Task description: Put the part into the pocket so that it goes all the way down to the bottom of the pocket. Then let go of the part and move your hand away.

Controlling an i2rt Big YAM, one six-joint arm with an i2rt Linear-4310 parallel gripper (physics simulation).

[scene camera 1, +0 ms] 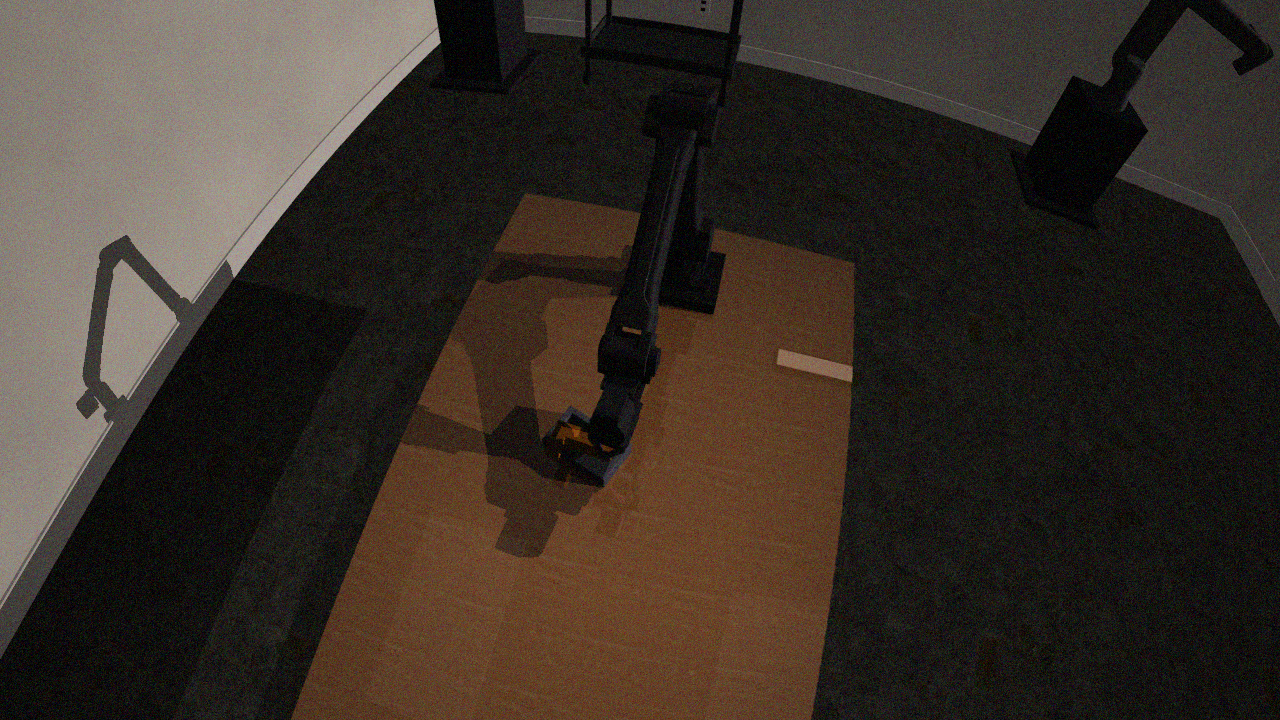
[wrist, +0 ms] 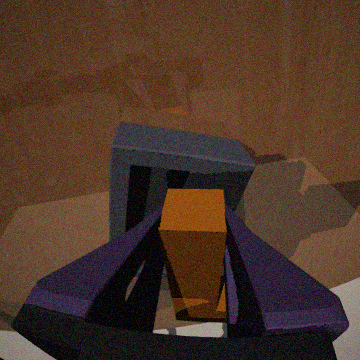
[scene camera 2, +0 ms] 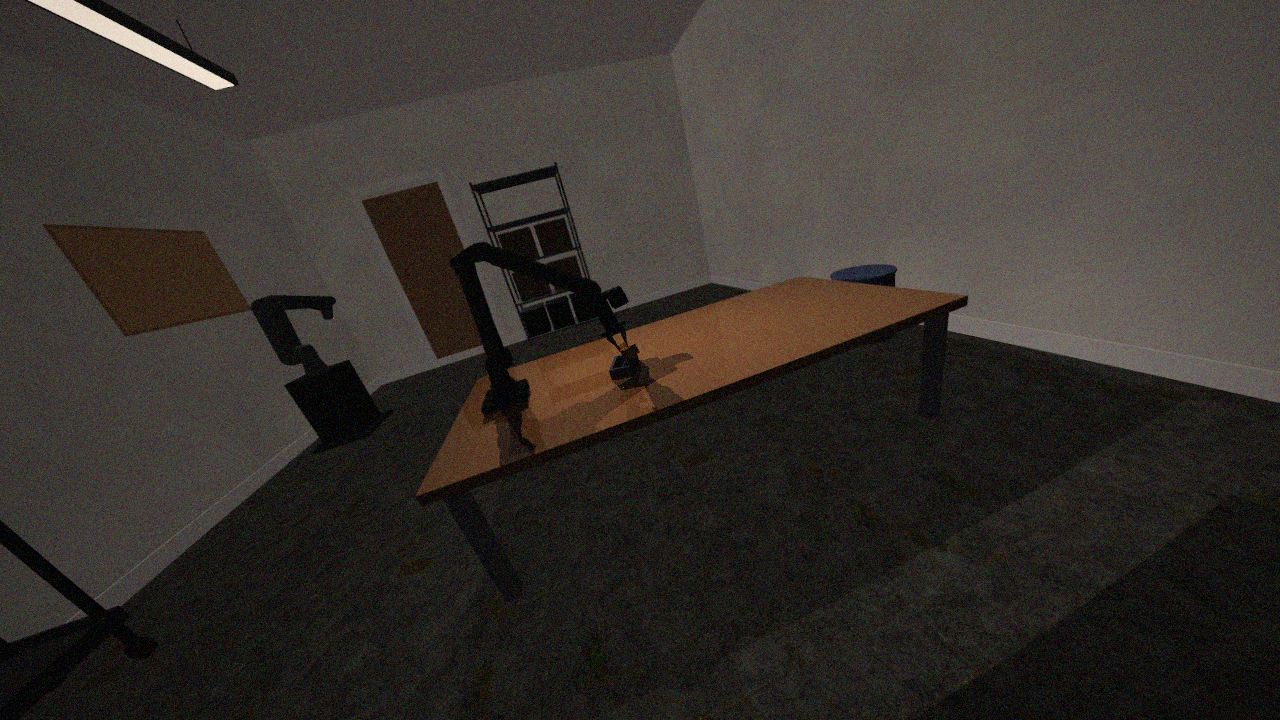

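Note:
The orange part is between the fingers of my gripper, which is shut on it. The grey block with the pocket rests on the table. In the wrist view the part is over the near portion of the block, and dark pocket openings show to its left and behind it. In scene camera 2 my gripper is right at the top of the block. The part's lower end is hidden, so its depth in the pocket cannot be told.
The wooden table bears the arm's base and a pale flat strip near its right edge in scene camera 1. The arm's shadow falls across the block. A second arm on a pedestal stands away from the table.

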